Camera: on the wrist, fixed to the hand. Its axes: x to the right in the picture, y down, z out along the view.
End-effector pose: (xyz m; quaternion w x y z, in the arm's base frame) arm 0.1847 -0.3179 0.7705 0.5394 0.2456 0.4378 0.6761
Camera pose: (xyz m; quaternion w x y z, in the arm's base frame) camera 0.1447 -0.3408 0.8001 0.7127 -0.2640 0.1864 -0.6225
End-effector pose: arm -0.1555 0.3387 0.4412 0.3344 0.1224 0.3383 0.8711
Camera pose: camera -0.1794 0.2912 0.4542 0.8992 -0.1445 0.1216 -0.3947
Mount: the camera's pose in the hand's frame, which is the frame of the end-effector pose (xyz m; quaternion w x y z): -0.0139 0.0467 -0.0250 0.0197 -0.0811 0.1859 0.9790
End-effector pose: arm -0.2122 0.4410 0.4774 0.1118 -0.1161 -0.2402 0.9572
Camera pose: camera -0.1995 0.4080 0.4356 0.8997 0.4245 -0.0521 -0.0873
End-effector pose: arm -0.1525 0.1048 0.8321 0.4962 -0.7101 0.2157 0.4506
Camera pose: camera -0.1840 0.0610 0.8227 0.5291 -0.0732 -0.7551 -0.3801
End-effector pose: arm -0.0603 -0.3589 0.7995 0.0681 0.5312 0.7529 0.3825
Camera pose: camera -0.0322 -0.3767 0.8430 0.4700 -0.6709 0.5236 -0.2340
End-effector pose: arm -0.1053 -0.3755 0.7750 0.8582 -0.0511 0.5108 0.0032
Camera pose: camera -0.1366 -0.3307 0.7714 0.0853 -0.4289 -0.2194 -0.8722
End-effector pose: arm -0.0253 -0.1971 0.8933 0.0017 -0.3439 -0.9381 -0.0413
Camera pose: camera 0.0148 -0.1725 0.9213 0.1870 -0.9176 0.3219 -0.1392
